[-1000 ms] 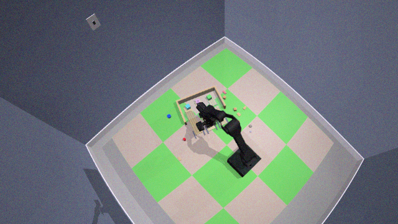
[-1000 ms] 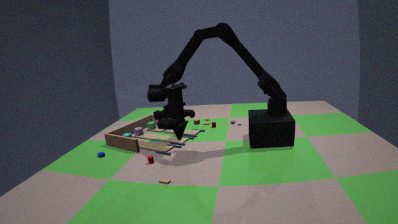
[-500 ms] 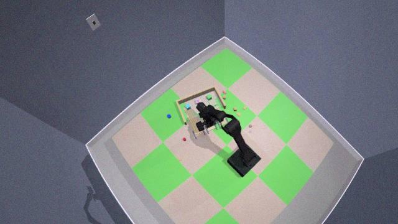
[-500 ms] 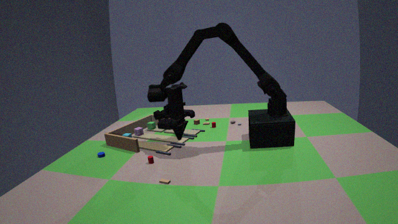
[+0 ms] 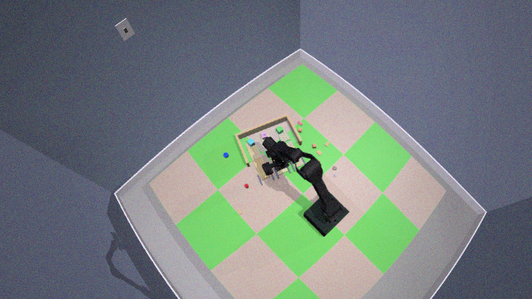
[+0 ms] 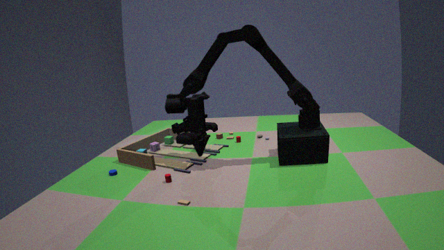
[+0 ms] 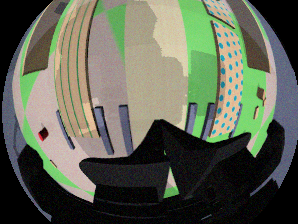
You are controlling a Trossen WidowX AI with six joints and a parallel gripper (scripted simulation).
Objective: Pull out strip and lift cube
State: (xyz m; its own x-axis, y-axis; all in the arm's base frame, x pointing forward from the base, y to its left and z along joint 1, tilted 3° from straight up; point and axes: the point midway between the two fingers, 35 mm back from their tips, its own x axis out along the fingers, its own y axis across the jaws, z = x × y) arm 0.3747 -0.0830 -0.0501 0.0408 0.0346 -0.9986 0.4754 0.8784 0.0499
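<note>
The strip lies 9 cm ahead of my gripper tip and 5 cm to the right of it. Round my gripper tip: blue cylinder: 30 cm ahead, 12 cm to the left; purple labelled cube: 19 cm ahead, 10 cm to the right, 2 cm above.
</note>
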